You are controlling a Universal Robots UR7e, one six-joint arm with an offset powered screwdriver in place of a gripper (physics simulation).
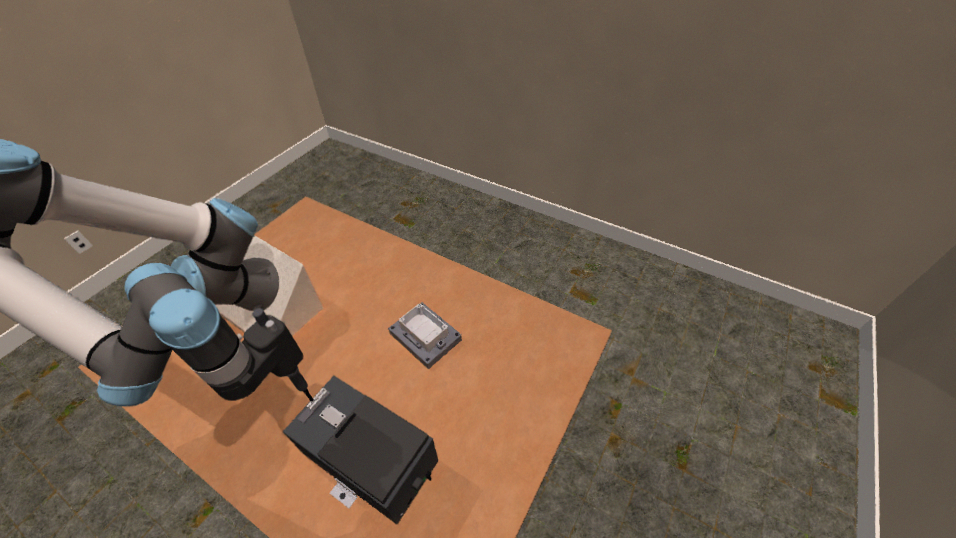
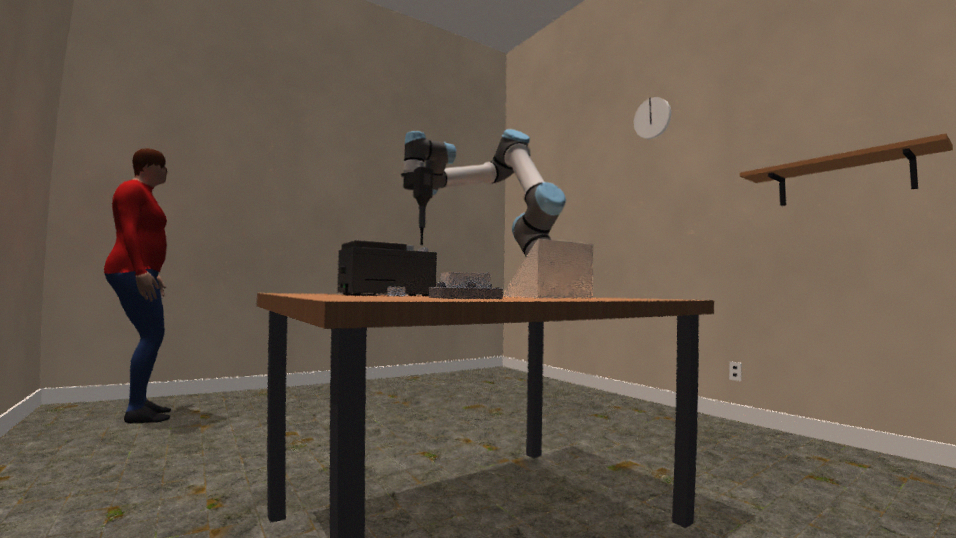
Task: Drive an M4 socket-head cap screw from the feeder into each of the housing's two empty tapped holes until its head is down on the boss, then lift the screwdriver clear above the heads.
I see a dark fixture plate and a black screw feeder.
